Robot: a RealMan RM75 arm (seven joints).
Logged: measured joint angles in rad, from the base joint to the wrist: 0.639, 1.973, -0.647, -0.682, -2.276, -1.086, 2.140; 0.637, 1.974, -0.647, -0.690, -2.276, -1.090, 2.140; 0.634, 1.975, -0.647, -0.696, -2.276, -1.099, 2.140; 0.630, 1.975, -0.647, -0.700, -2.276, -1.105, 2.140; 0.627, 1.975, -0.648, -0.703, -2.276, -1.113, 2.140; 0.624, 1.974, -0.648, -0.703, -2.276, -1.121, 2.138; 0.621, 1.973, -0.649, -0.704, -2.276, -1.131, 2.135; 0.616, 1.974, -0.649, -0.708, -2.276, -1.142, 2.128; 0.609, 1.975, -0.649, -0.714, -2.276, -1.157, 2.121; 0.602, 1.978, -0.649, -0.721, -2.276, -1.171, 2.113; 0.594, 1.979, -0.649, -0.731, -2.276, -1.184, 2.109; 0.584, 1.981, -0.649, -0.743, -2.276, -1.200, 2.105; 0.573, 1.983, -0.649, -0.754, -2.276, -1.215, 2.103; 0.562, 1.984, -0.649, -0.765, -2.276, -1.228, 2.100; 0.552, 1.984, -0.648, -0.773, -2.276, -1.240, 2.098
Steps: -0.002, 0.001, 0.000, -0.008, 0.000, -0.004, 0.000; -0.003, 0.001, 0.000, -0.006, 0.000, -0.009, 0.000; -0.004, 0.000, 0.000, -0.004, 0.000, -0.006, 0.000; -0.003, 0.000, -0.001, -0.003, 0.000, -0.008, 0.000; -0.003, -0.001, 0.000, 0.000, 0.000, -0.008, -0.002; -0.003, -0.001, -0.001, -0.001, 0.000, -0.010, -0.003; -0.005, 0.001, 0.000, -0.004, 0.000, -0.011, -0.007; -0.007, 0.001, 0.000, -0.006, 0.000, -0.015, -0.007; -0.007, 0.003, 0.000, -0.007, 0.000, -0.014, -0.008; -0.008, 0.001, 0.000, -0.010, 0.000, -0.013, -0.004; -0.010, 0.002, 0.000, -0.012, 0.000, -0.016, -0.004; -0.011, 0.002, 0.000, -0.011, 0.000, -0.015, -0.002; -0.011, 0.001, 0.000, -0.011, 0.000, -0.013, -0.003; -0.010, 0.000, 0.001, -0.008, 0.000, -0.012, -0.002
